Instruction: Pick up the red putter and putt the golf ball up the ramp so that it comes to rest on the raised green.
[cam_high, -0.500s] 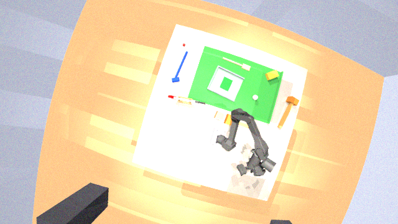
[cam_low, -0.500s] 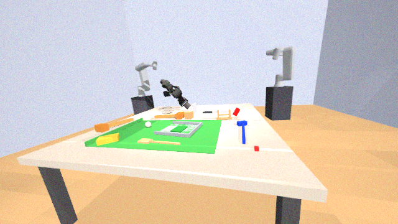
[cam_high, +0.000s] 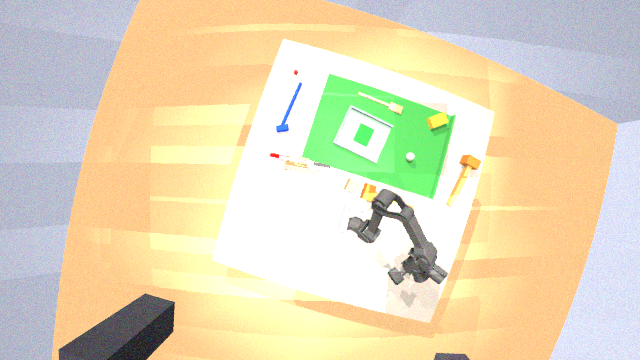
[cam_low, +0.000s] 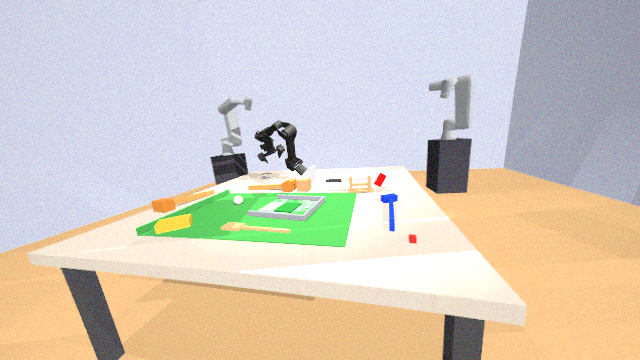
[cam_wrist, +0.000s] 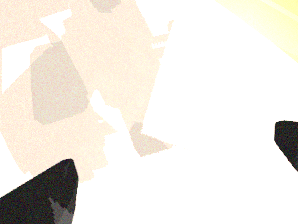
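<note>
Right now my gripper tip is 56 cm short of the white golf ball and 11 cm above it. From my gripper tip the other things lie so: blue putter 70 cm ahead, 66 cm to the left, 12 cm below; then yellow block 78 cm ahead, 13 cm to the right, 11 cm below; then small wooden rack 43 cm ahead, 58 cm to the left, 10 cm below.
</note>
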